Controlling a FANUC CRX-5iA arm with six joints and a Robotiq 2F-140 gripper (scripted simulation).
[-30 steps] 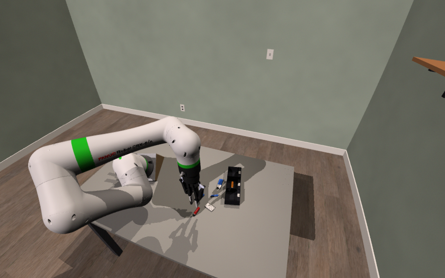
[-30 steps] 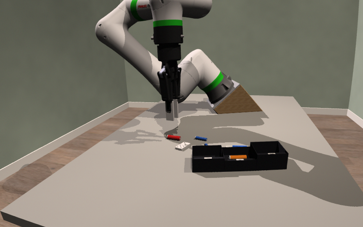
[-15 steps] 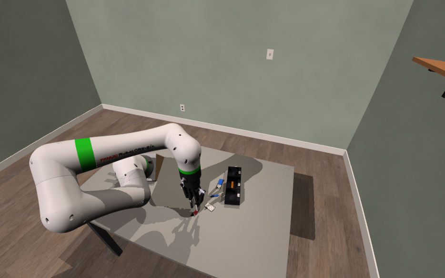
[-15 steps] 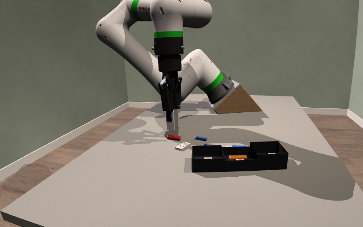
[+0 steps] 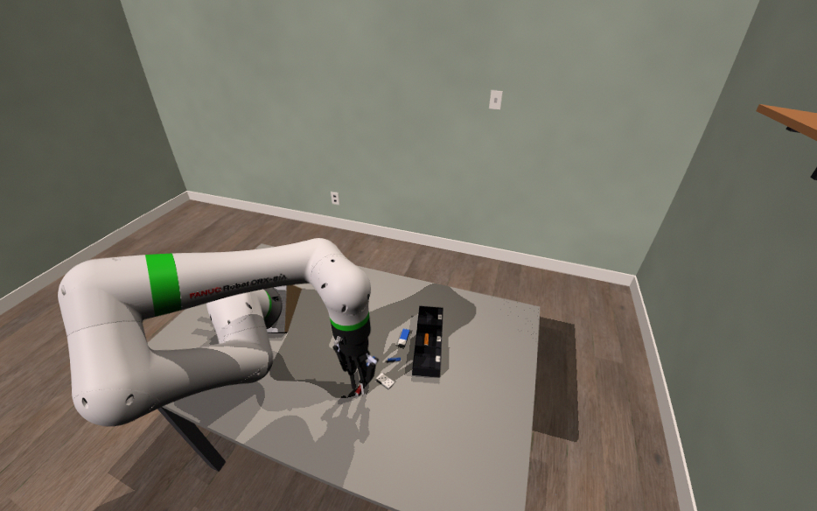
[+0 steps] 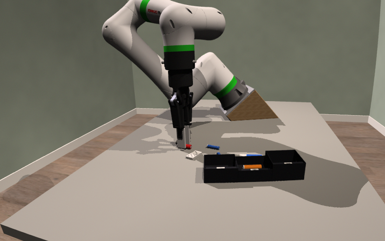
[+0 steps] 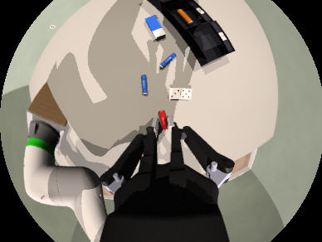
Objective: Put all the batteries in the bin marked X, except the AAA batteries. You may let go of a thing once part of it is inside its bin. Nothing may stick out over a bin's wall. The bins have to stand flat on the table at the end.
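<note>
Now: hand 3 cm above the red battery. From my hand the other things lie so: white dotted tile 6 cm ahead, 5 cm to the left, 4 cm below; blue-and-white block battery 21 cm to the left, 6 cm ahead, 3 cm below; orange battery 22 cm to the left, 14 cm ahead, 3 cm below.
</note>
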